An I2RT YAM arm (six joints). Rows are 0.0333 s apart.
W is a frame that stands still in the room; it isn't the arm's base.
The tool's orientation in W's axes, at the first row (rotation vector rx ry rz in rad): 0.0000, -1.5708, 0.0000
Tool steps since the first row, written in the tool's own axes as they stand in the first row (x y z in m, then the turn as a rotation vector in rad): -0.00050, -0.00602, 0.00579, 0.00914, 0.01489, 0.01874; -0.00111, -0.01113, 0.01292, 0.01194, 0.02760, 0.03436; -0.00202, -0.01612, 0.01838, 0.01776, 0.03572, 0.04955; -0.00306, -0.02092, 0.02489, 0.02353, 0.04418, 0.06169; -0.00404, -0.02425, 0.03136, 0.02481, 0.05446, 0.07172; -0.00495, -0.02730, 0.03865, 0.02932, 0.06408, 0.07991; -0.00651, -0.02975, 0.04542, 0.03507, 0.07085, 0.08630; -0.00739, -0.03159, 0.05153, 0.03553, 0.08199, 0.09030; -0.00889, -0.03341, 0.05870, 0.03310, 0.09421, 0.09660; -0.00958, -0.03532, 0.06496, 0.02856, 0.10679, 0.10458; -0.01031, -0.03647, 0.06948, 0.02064, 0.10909, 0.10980; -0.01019, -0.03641, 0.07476, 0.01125, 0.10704, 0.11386; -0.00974, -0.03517, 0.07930, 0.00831, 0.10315, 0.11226
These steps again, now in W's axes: -0.00579, -0.00602, -0.00050, -0.01874, 0.01489, 0.00914; -0.01292, -0.01113, -0.00111, -0.03436, 0.02760, 0.01194; -0.01838, -0.01612, -0.00202, -0.04955, 0.03572, 0.01776; -0.02489, -0.02092, -0.00306, -0.06169, 0.04418, 0.02353; -0.03136, -0.02425, -0.00404, -0.07172, 0.05446, 0.02481; -0.03865, -0.02730, -0.00495, -0.07991, 0.06408, 0.02932; -0.04542, -0.02975, -0.00651, -0.08630, 0.07085, 0.03507; -0.05153, -0.03159, -0.00739, -0.09030, 0.08199, 0.03553; -0.05870, -0.03341, -0.00889, -0.09660, 0.09421, 0.03310; -0.06496, -0.03532, -0.00958, -0.10458, 0.10679, 0.02856; -0.06948, -0.03647, -0.01031, -0.10980, 0.10909, 0.02064; -0.07476, -0.03641, -0.01019, -0.11386, 0.10704, 0.01125; -0.07930, -0.03517, -0.00974, -0.11226, 0.10315, 0.00831
